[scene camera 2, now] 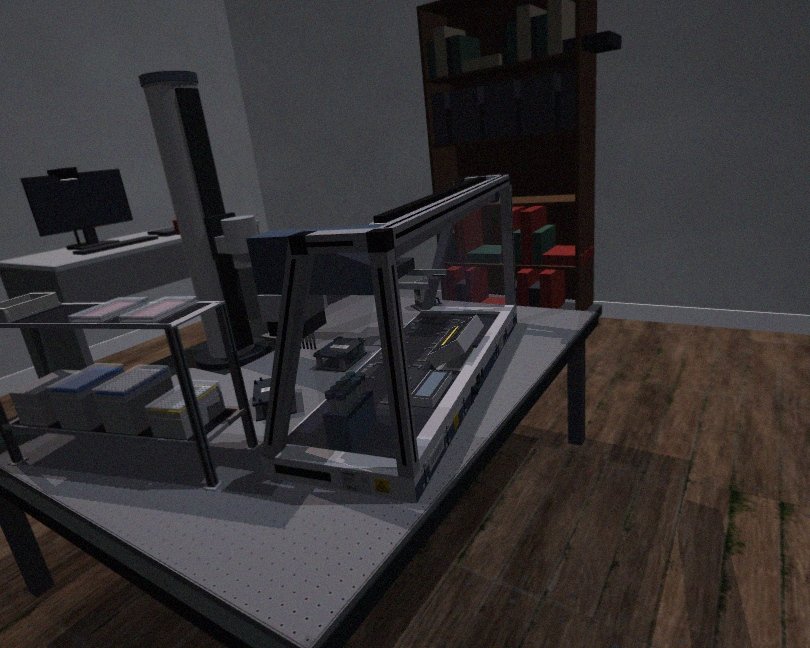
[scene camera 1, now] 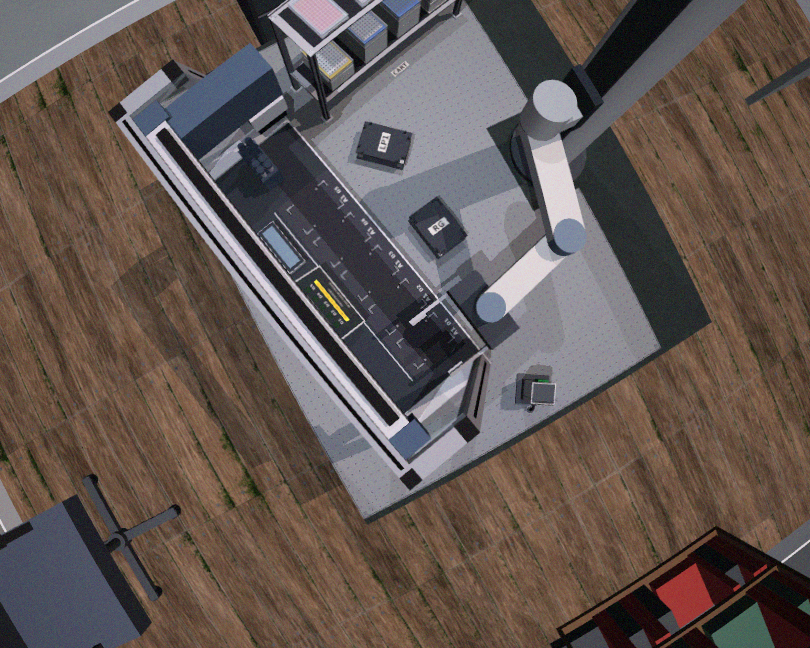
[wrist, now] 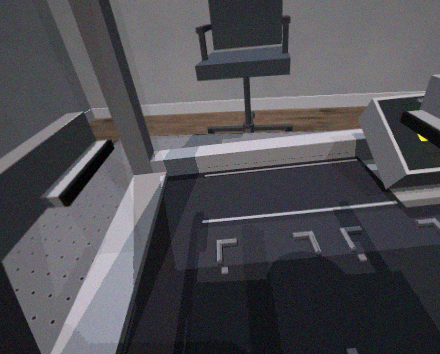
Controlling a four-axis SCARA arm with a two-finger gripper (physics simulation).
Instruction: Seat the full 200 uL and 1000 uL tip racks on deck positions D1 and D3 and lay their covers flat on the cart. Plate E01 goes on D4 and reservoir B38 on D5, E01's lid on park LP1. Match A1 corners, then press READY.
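My gripper [scene camera 1: 437, 339] [wrist: 250, 113] is open and empty, inside the frame above the D1 end of the deck [scene camera 1: 351, 253] [wrist: 275, 195]. Its fingers stand wide apart in the wrist view. Corner brackets show below; no rack shows at D1 or D3. A yellow-banded tip rack [scene camera 1: 334, 62] [scene camera 2: 183, 405] and blue-banded racks [scene camera 1: 366, 33] [scene camera 2: 131, 388] stand on the cart's lower shelf. Two pink plates [scene camera 1: 318, 14] [scene camera 2: 158, 308] lie on its top, beside a pale open tray [scene camera 2: 28, 306]. Park LP1 [scene camera 1: 395, 156] holds no lid. Rack and plate identities are unreadable.
The RG block [scene camera 1: 437, 239] [scene camera 2: 339, 351] stands beside the deck. A sloped console [scene camera 1: 331, 300] [wrist: 397, 172] with a yellow strip stands behind it. The frame post [wrist: 120, 85] and side rail rise left in the wrist view. A small device [scene camera 1: 543, 393] stands outside the frame.
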